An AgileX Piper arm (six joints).
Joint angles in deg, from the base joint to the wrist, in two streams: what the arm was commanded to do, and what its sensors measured. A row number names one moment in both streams.
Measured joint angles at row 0:
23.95 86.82 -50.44 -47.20 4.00 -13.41
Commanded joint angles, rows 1 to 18:
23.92 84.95 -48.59 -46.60 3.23 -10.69
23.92 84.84 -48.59 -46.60 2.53 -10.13
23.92 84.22 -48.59 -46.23 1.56 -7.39
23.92 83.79 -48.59 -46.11 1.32 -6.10
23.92 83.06 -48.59 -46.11 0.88 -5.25
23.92 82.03 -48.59 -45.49 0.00 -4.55
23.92 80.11 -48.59 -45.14 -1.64 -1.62
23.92 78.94 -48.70 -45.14 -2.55 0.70
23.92 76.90 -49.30 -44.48 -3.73 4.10
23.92 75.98 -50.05 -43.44 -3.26 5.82
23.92 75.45 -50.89 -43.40 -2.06 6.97
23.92 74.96 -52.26 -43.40 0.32 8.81
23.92 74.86 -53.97 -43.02 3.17 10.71
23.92 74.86 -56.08 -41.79 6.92 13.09
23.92 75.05 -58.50 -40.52 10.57 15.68
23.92 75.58 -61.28 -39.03 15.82 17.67
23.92 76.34 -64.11 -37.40 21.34 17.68
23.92 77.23 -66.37 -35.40 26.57 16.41
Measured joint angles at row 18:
23.95 75.64 -58.19 -41.21 9.17 13.49
